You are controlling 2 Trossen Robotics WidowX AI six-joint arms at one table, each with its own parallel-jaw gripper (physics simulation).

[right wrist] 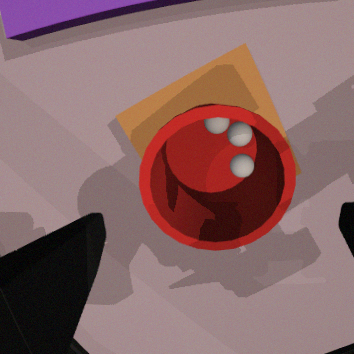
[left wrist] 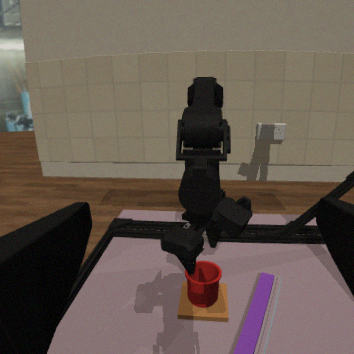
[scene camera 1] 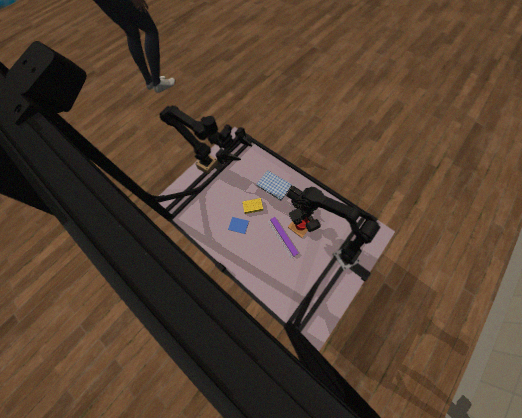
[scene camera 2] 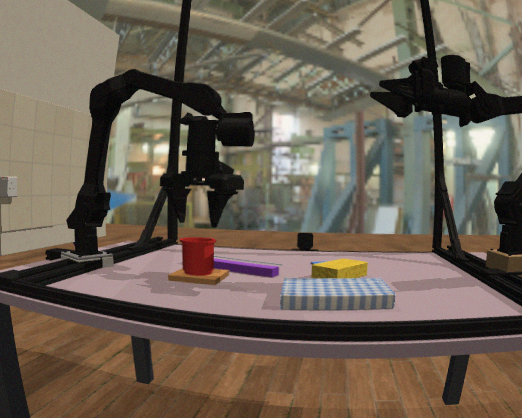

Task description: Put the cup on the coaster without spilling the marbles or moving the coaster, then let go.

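Where they show: left gripper, fingertip midpoint: (left wrist: pixel 205 211) (scene camera 1: pixel 246 152) (scene camera 2: pixel 374 89); right gripper, fingertip midpoint: (right wrist: pixel 222 219) (left wrist: pixel 202 259) (scene camera 1: pixel 303 219) (scene camera 2: pixel 197 224); left arm's base, link origin: (scene camera 1: pixel 206 161) (scene camera 2: pixel 514 252); right arm's base, link origin: (scene camera 1: pixel 347 257) (scene camera 2: pixel 86 253).
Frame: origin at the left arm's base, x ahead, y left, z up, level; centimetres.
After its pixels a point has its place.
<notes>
The red cup (scene camera 1: pixel 302 224) {x 70.4, y -2.1, z -4.0 cm} (scene camera 2: pixel 198 257) {x 68.9, y 0.2, z -1.0 cm} (left wrist: pixel 203 290) {x 66.5, y -2.8, z 0.1 cm} (right wrist: pixel 200 160) {x 70.7, y -2.7, z -4.0 cm} stands upright on the orange-brown wooden coaster (scene camera 1: pixel 296 231) {x 69.6, y -7.2, z -4.8 cm} (scene camera 2: pixel 220 276) {x 64.9, y -1.6, z -4.9 cm} (left wrist: pixel 220 312) {x 65.5, y -6.2, z -4.7 cm} (right wrist: pixel 240 65) {x 65.1, y -6.5, z -4.8 cm}. Three grey marbles (right wrist: pixel 240 134) {x 67.6, y -3.2, z -2.5 cm} lie inside the cup in the right wrist view. My right gripper (scene camera 2: pixel 198 224) {x 69.8, y -2.7, z 5.0 cm} (left wrist: pixel 202 259) {x 69.8, y -2.7, z 5.0 cm} (right wrist: pixel 222 219) {x 69.8, y -2.7, z 5.0 cm} is open and empty, pointing down above the cup; in scene camera 2 its fingertips are clear of the rim. My left gripper (scene camera 1: pixel 245 151) {x 34.9, y 0.1, z 32.7 cm} (scene camera 2: pixel 376 88) {x 34.9, y 0.1, z 32.7 cm} is open and empty, high above the table and far from the cup.
A purple bar (scene camera 1: pixel 284 237) {x 65.9, y -14.0, z -3.9 cm} (scene camera 2: pixel 250 268) {x 59.7, y -9.0, z -4.5 cm} (left wrist: pixel 256 312) {x 64.2, y -13.0, z -3.8 cm} (right wrist: pixel 75 15) {x 71.8, y -14.9, z -3.8 cm} lies beside the coaster. A yellow block (scene camera 1: pixel 253 205) {x 41.1, y -7.8, z -2.9 cm} (scene camera 2: pixel 340 268) {x 41.4, y -2.4, z -2.9 cm}, a blue square (scene camera 1: pixel 238 225) {x 40.2, y -21.9, z -5.4 cm} and a blue-white checked block (scene camera 1: pixel 274 184) {x 43.8, y 10.6, z -3.4 cm} (scene camera 2: pixel 337 294) {x 44.1, y 16.2, z -3.4 cm} lie farther off. Black rails frame the table.
</notes>
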